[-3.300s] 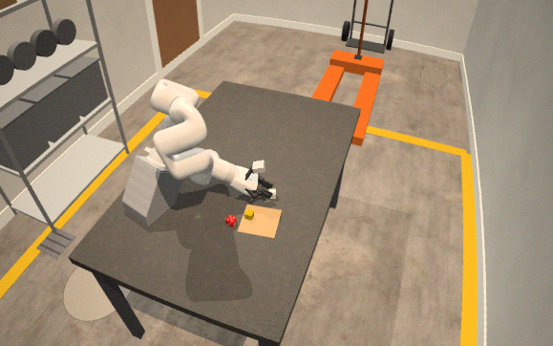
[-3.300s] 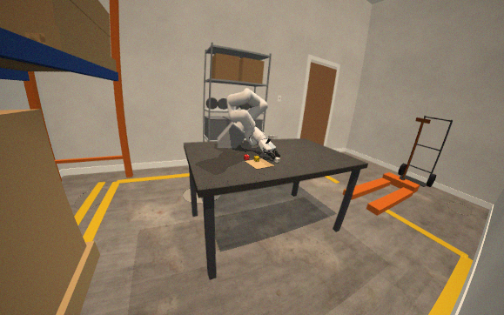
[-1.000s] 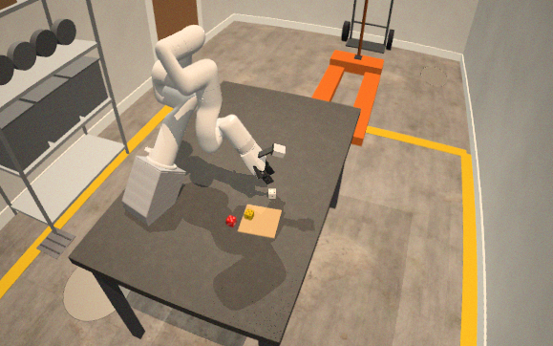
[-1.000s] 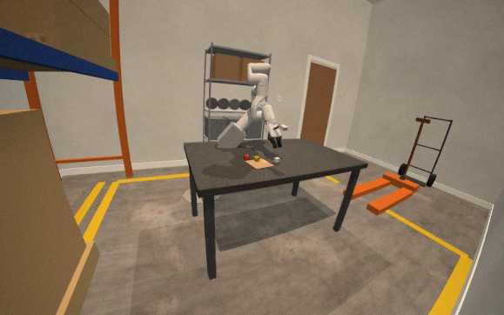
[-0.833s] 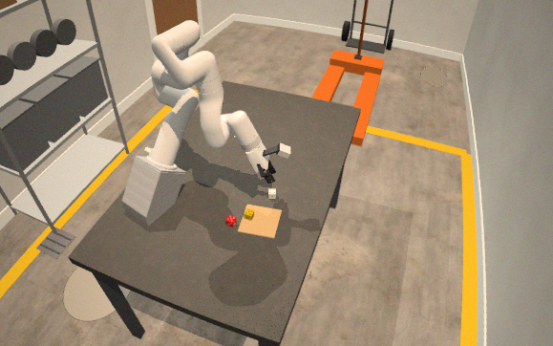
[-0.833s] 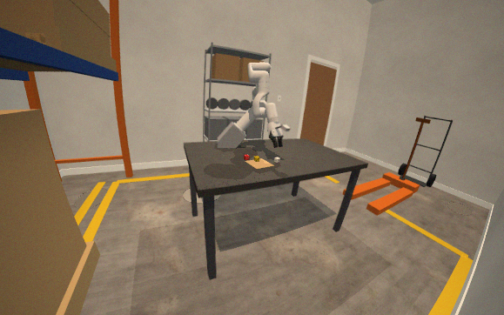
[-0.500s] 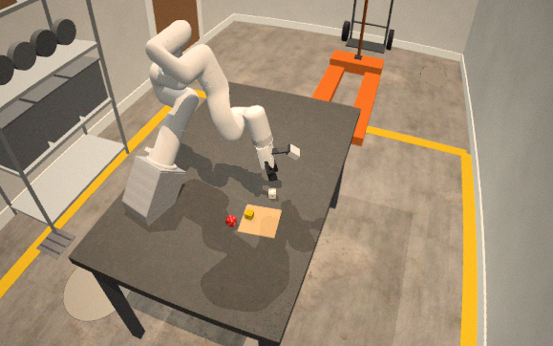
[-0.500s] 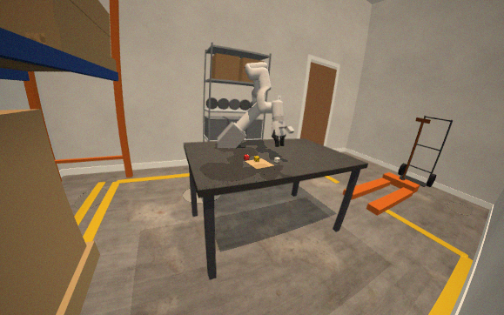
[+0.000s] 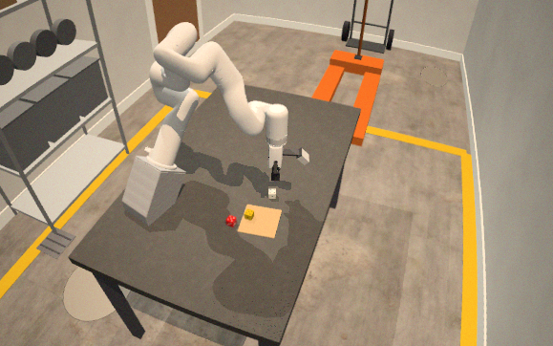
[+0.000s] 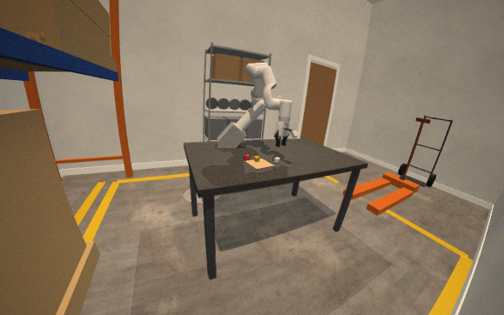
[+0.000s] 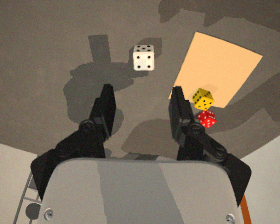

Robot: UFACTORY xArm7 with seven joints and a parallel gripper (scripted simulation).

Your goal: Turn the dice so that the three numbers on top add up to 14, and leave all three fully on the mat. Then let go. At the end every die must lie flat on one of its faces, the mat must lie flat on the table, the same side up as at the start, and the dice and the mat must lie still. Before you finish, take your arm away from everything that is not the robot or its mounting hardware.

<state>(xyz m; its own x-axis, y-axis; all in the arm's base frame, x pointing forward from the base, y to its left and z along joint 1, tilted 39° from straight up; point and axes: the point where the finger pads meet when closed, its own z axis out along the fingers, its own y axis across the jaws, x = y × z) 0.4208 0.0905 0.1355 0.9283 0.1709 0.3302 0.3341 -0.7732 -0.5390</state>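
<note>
The white die lies 12 cm below my hand and 1 cm behind it. The rest, counted from my hand: mat (14 cm to the right, 13 cm below); then red die (20 cm to the right, 12 cm below, 10 cm behind); then yellow die (15 cm to the right, 12 cm below, 5 cm behind).
</note>
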